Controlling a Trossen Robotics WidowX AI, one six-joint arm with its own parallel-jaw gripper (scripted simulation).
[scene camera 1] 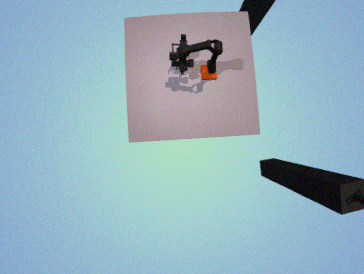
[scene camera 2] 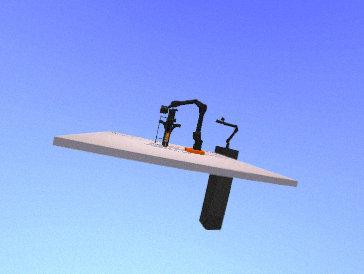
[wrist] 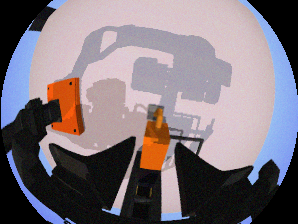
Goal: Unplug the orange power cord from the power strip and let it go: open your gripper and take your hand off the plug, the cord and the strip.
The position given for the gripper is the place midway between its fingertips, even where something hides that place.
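Orange plug (wrist: pixel 156 143) visible. Gripper (wrist: pixel 155 143) visible.
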